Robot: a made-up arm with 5 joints.
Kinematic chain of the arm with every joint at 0, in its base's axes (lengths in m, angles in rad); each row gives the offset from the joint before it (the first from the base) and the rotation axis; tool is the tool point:
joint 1: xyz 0 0 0.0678 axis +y
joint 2: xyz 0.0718 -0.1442 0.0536 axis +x
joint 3: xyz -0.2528 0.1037 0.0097 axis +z
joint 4: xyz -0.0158 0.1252 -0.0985 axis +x
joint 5: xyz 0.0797 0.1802 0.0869 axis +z
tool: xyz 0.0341 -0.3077 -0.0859
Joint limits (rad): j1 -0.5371..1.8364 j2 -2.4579..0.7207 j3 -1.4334..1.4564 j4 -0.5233..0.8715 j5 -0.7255..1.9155
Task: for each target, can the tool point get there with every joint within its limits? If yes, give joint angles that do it. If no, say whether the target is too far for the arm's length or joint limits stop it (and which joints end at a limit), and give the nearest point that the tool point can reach.
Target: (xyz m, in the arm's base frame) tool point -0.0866 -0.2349 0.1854
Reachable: yes | joints 0.9082 -2.0384 -0.4969 -0.2292 -0.1887
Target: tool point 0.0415 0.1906 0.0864
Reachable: yes | joints 0.8285 0.3069 0.5269 0.5321 0.6426
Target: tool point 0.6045 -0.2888 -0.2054
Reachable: no: joint limits stop it (at a limit: joint 1, joint 5) | nearest point 0.4217 -0.2593 -0.1723 | short by 0.188 m
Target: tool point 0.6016 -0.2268 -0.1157
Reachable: no: joint limits stop it (at a limit: joint 1, joint 5) | nearest point 0.4353 -0.2120 -0.1066 | short by 0.167 m
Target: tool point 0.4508 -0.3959 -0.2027
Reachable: no: joint limits stop it (at a limit: joint 1, joint 5) | nearest point 0.3894 -0.3745 -0.1882 | short by 0.067 m
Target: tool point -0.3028 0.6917 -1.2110
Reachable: no: too far | nearest point -0.2056 0.2365 -0.5210 | short by 0.832 m
